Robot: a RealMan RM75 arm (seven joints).
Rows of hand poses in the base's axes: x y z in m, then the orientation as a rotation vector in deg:
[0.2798, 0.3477, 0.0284, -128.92, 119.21, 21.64]
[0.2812, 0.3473, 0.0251, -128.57, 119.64, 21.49]
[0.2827, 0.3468, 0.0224, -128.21, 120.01, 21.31]
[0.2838, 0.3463, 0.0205, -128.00, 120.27, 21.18]
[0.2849, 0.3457, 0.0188, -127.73, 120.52, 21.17]
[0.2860, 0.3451, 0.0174, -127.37, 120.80, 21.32]
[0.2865, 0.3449, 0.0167, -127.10, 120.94, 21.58]
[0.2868, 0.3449, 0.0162, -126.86, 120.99, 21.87]
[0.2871, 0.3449, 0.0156, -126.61, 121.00, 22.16]
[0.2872, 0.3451, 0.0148, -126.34, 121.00, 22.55]
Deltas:
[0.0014, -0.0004, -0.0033, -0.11, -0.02, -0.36]
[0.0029, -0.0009, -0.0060, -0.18, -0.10, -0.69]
[0.0040, -0.0014, -0.0079, -0.26, -0.13, -0.91]
[0.0051, -0.0020, -0.0096, -0.26, -0.13, -1.15]
[0.0062, -0.0026, -0.0110, -0.18, -0.06, -1.44]
[0.0067, -0.0028, -0.0117, -0.02, 0.05, -1.63]
[0.0070, -0.0028, -0.0122, 0.18, 0.14, -1.77]
[0.0073, -0.0028, -0.0128, 0.40, 0.20, -1.89]
[0.0074, -0.0026, -0.0136, 0.68, 0.31, -2.02]

